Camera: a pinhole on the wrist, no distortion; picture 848 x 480 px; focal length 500.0 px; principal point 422.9 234.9 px. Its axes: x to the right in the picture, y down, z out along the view. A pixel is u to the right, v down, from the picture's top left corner.
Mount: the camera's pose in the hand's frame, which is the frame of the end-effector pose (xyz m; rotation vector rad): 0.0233 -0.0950 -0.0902 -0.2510 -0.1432 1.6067
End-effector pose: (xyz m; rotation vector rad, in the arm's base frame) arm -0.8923 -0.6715 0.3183 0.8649 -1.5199 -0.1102
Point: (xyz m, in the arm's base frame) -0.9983 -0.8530 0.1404
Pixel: 250 247
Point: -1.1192 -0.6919 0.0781
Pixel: 464 411
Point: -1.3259 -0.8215 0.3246
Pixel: 560 81
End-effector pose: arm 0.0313 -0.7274 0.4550 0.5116 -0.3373 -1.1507
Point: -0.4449 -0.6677 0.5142
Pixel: 126 447
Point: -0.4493 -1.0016 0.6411
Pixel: 120 68
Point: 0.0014 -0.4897 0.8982
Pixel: 788 358
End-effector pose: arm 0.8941 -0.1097 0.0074 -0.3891 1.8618 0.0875
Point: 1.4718 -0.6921 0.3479
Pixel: outside the picture
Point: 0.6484 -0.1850 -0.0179
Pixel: behind the camera
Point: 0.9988 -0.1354 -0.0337
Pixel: 502 124
